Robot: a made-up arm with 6 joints. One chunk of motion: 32 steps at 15 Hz.
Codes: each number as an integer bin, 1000 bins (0 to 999) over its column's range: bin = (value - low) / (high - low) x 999, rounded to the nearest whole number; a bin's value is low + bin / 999 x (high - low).
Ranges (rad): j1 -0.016..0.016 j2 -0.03..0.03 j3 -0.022..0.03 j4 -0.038..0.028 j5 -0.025..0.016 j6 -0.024..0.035
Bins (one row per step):
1: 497 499 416 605 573 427
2: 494 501 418 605 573 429
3: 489 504 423 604 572 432
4: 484 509 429 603 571 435
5: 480 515 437 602 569 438
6: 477 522 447 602 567 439
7: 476 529 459 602 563 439
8: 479 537 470 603 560 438
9: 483 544 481 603 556 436
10: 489 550 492 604 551 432
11: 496 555 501 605 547 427
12: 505 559 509 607 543 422
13: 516 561 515 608 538 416
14: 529 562 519 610 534 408
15: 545 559 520 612 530 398
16: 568 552 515 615 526 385
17: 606 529 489 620 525 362
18: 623 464 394 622 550 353
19: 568 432 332 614 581 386
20: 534 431 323 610 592 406
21: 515 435 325 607 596 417
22: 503 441 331 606 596 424
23: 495 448 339 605 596 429
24: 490 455 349 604 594 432
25: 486 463 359 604 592 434
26: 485 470 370 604 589 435
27: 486 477 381 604 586 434
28: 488 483 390 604 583 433
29: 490 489 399 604 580 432
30: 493 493 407 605 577 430
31: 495 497 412 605 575 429
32: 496 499 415 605 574 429
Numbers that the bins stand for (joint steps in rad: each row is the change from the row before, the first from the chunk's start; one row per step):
1: -0.00008 -0.00003 -0.00035 0.00197 -0.00148 0.00122
2: -0.00018 0.00009 -0.00024 0.00197 -0.00148 0.00134
3: -0.00034 0.00027 0.00002 0.00190 -0.00152 0.00151
4: -0.00050 0.00057 0.00033 0.00184 -0.00157 0.00169
5: -0.00062 0.00093 0.00075 0.00177 -0.00165 0.00187
6: -0.00072 0.00135 0.00127 0.00177 -0.00173 0.00193
7: -0.00075 0.00177 0.00189 0.00177 -0.00189 0.00193
8: -0.00066 0.00225 0.00246 0.00184 -0.00202 0.00187
9: -0.00053 0.00267 0.00304 0.00184 -0.00218 0.00175
10: -0.00034 0.00303 0.00361 0.00190 -0.00239 0.00151
11: -0.00011 0.00333 0.00408 0.00197 -0.00255 0.00122
12: 0.00018 0.00357 0.00449 0.00210 -0.00271 0.00092
13: 0.00053 0.00369 0.00481 0.00217 -0.00292 0.00057
14: 0.00094 0.00375 0.00502 0.00230 -0.00308 0.00010
15: 0.00146 0.00357 0.00507 0.00243 -0.00325 -0.00049
16: 0.00219 0.00315 0.00481 0.00263 -0.00341 -0.00126
17: 0.00341 0.00177 0.00345 0.00296 -0.00345 -0.00262
18: 0.00396 -0.00213 -0.00149 0.00309 -0.00243 -0.00315
19: 0.00219 -0.00405 -0.00472 0.00256 -0.00116 -0.00120
20: 0.00111 -0.00411 -0.00519 0.00230 -0.00070 -0.00002
21: 0.00050 -0.00387 -0.00508 0.00210 -0.00054 0.00063
22: 0.00011 -0.00351 -0.00477 0.00204 -0.00054 0.00104
23: -0.00014 -0.00309 -0.00435 0.00197 -0.00054 0.00134
24: -0.00030 -0.00267 -0.00383 0.00190 -0.00062 0.00151
25: -0.00043 -0.00219 -0.00331 0.00190 -0.00070 0.00163
26: -0.00046 -0.00177 -0.00274 0.00190 -0.00083 0.00169
27: -0.00043 -0.00135 -0.00217 0.00190 -0.00095 0.00163
28: -0.00037 -0.00099 -0.00170 0.00190 -0.00107 0.00157
29: -0.00030 -0.00063 -0.00123 0.00190 -0.00120 0.00151
30: -0.00021 -0.00039 -0.00081 0.00197 -0.00132 0.00140
31: -0.00014 -0.00015 -0.00055 0.00197 -0.00140 0.00134
32: -0.00011 -0.00003 -0.00040 0.00197 -0.00144 0.00134

